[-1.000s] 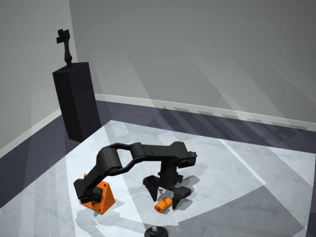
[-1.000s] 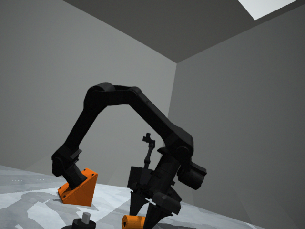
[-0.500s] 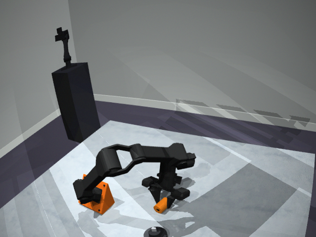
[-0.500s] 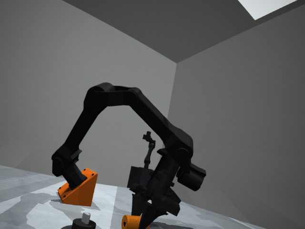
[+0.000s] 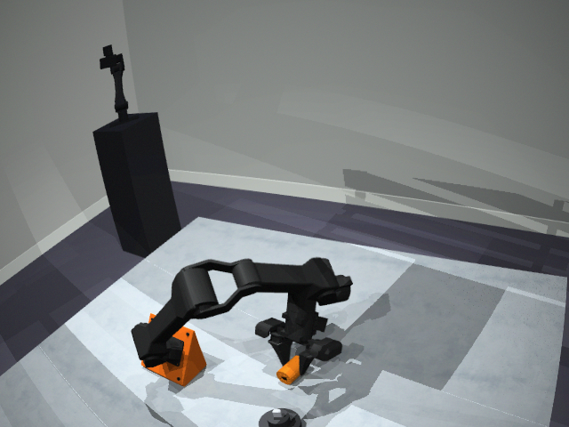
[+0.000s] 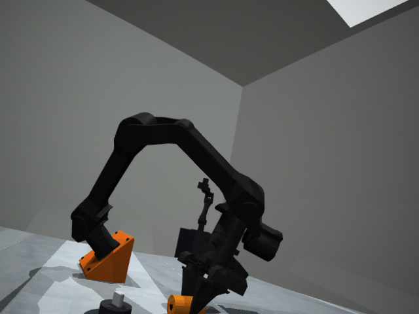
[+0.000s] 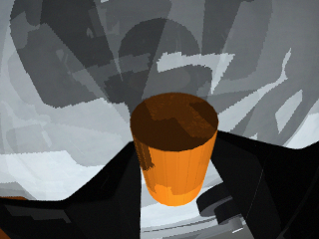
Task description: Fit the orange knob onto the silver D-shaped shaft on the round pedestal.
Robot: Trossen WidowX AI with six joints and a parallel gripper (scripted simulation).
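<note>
The round dark pedestal lies 15 cm to the right of my gripper tip, 6 cm ahead of it and 2 cm above it. Also, from my gripper tip: orange knob (1 cm to the left, 1 cm above).
</note>
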